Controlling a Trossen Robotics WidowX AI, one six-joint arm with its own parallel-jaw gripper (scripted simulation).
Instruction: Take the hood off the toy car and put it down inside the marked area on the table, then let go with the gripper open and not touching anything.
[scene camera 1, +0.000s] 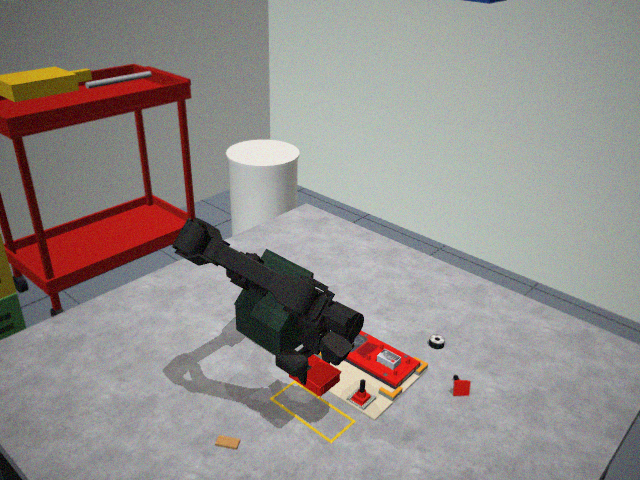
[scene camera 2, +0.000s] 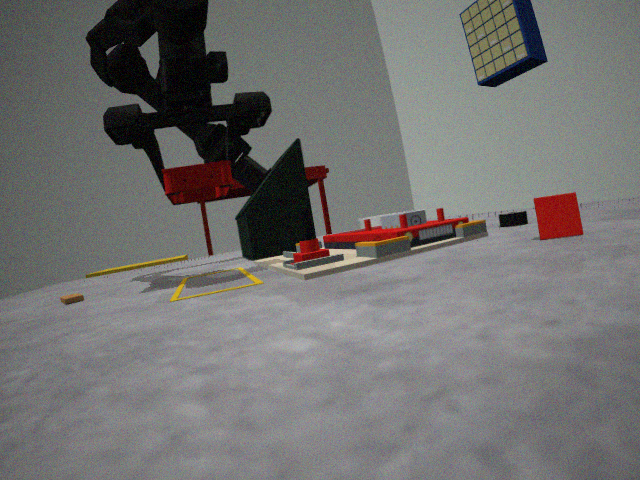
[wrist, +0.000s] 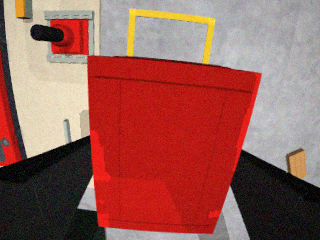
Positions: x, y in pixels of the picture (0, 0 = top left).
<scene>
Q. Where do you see a red hood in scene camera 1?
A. At 322, 376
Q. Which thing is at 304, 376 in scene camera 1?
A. My gripper.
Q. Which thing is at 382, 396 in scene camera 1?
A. A baseplate.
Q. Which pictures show my gripper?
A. Scene camera 1, scene camera 2 and the wrist view: all of them.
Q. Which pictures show the red hood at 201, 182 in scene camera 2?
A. Scene camera 1, scene camera 2 and the wrist view: all of them.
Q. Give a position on a baseplate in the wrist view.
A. At 51, 91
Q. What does my gripper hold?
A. A red hood.
</scene>
